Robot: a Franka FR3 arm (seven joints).
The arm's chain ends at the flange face. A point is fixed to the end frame.
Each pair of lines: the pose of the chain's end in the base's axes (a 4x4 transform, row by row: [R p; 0 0 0 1], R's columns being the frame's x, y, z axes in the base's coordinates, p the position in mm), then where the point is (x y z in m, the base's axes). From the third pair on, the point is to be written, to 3 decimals.
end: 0.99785 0.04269 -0.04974 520.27; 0.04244 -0.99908 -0.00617 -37.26; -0.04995 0.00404 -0.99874 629.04; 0 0 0 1
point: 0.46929 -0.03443 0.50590
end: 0.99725 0.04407 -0.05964 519.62; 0.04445 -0.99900 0.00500 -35.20; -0.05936 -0.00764 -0.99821 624.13; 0 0 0 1
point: 0.46742 -0.03106 0.50154
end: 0.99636 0.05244 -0.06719 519.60; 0.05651 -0.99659 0.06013 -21.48; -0.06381 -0.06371 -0.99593 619.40; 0 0 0 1
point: 0.466 -0.011 0.498
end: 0.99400 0.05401 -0.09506 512.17; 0.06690 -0.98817 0.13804 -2.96; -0.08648 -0.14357 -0.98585 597.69; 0 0 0 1
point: 0.456 0.017 0.479
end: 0.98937 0.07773 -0.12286 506.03; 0.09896 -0.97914 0.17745 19.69; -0.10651 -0.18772 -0.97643 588.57; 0 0 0 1
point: 0.446 0.043 0.472
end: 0.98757 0.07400 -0.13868 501.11; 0.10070 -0.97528 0.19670 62.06; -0.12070 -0.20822 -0.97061 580.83; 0 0 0 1
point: 0.439 0.088 0.466
